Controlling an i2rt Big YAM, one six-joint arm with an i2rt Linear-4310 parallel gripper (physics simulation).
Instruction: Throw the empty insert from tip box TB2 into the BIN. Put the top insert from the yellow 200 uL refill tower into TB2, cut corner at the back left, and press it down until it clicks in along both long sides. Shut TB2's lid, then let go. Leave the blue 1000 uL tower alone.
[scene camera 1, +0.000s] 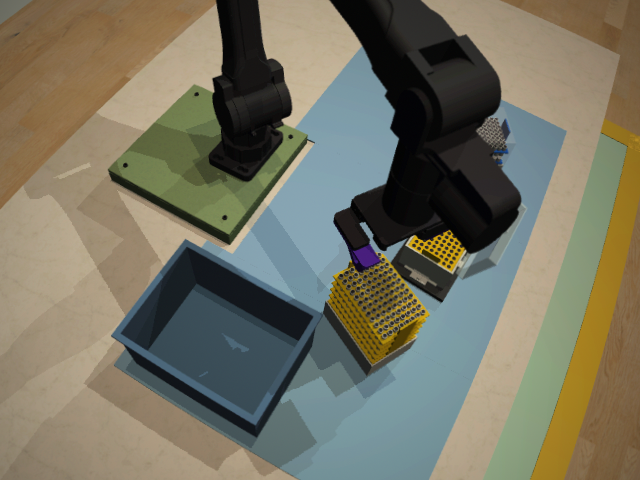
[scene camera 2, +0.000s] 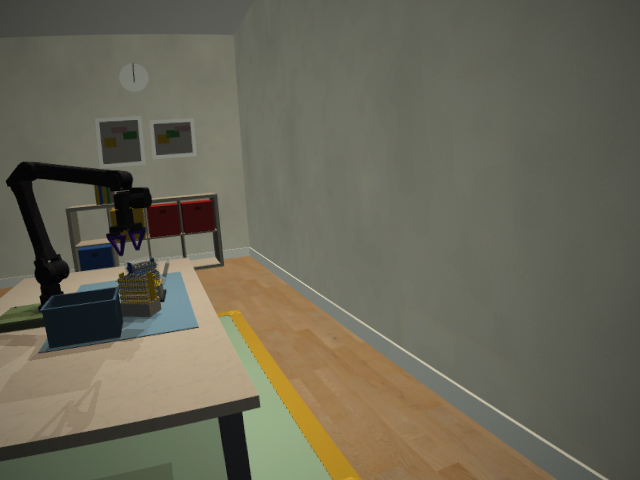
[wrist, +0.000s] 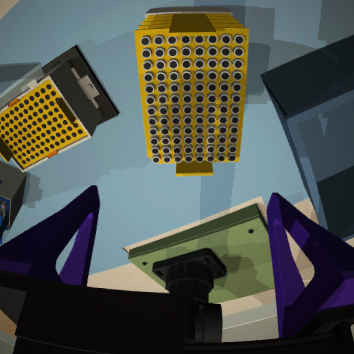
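My gripper is open and empty, high above the mat; in scene camera 1 one purple fingertip shows over the tower's edge. The yellow refill tower stands upright, its top insert full of grey-rimmed tips, beyond the fingertips in the wrist view. TB2 is beside it, its clear lid open. A yellow insert with empty holes sits in TB2. The blue bin stands on the tower's other side; no insert shows in it.
The blue 1000 uL tower is beyond TB2, partly hidden by the arm in scene camera 1. The arm's green base plate lies beside the blue mat.
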